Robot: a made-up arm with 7 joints.
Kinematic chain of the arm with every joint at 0, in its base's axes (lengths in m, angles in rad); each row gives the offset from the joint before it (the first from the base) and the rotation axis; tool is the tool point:
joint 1: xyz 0 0 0.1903 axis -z
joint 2: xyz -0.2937 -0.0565 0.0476 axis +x
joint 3: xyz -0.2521 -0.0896 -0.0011 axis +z
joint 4: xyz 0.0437 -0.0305 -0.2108 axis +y
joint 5: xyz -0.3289 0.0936 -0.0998 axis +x
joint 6: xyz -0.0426 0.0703 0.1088 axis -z
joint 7: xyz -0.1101 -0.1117 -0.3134 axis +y
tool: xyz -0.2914 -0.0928 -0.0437
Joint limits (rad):
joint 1: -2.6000..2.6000
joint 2: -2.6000..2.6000
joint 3: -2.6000..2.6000
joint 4: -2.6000..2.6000
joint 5: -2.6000..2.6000
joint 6: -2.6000..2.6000
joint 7: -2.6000..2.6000
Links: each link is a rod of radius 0.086 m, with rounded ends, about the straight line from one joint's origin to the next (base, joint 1, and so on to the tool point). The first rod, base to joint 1, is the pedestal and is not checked.
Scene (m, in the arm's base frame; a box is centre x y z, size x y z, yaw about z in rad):
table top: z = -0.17
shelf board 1: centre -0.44 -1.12 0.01 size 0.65 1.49 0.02 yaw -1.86
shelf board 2: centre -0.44 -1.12 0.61 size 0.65 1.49 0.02 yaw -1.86
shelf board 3: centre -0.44 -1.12 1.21 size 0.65 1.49 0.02 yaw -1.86
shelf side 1: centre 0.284 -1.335 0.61 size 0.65 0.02 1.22 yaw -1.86
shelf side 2: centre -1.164 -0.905 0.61 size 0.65 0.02 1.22 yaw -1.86
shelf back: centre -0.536 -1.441 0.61 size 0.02 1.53 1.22 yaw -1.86
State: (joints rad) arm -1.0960 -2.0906 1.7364 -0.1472 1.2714 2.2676 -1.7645
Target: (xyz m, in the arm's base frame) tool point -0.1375 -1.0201 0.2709
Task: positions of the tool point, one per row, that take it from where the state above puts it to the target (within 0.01 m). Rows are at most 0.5 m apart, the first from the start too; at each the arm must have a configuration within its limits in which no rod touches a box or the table.
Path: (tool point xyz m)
1: -0.6774 -0.5403 0.9768
2: -0.6863 -0.1293 0.9052
3: -0.5302 0.1748 0.7578
4: -0.3083 0.3064 0.5639
5: -0.5824 0.1782 0.5963
6: -0.7606 -0.1253 0.5764
7: -0.7445 -0.5125 0.5066
8: -0.5146 -0.8495 0.3986
9: -0.1375 -1.0201 0.2709

